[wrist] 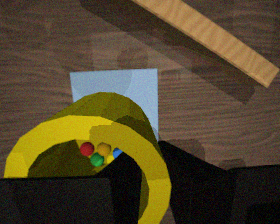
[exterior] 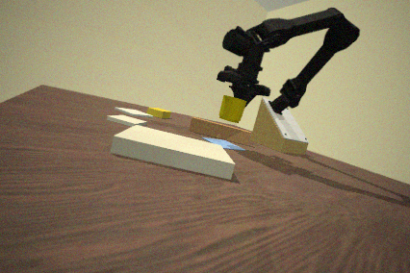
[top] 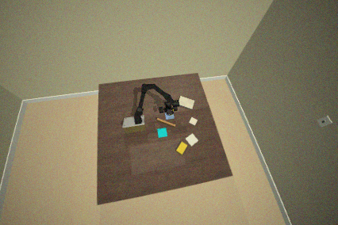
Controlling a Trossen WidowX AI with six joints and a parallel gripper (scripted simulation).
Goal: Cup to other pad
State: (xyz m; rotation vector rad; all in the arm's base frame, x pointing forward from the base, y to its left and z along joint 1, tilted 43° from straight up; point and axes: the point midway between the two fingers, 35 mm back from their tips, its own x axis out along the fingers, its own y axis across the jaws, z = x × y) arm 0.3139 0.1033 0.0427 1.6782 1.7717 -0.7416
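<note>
The cyan pad is 190 mm to the right of my gripper tip, 120 mm below it and 80 mm behind it. Also, from my gripper tip: yellow cup (20 mm ahead); blue pad (120 mm below, 30 mm ahead, 10 mm to the left); long tan wooden bar (90 mm to the right, 90 mm below, 30 mm behind).
</note>
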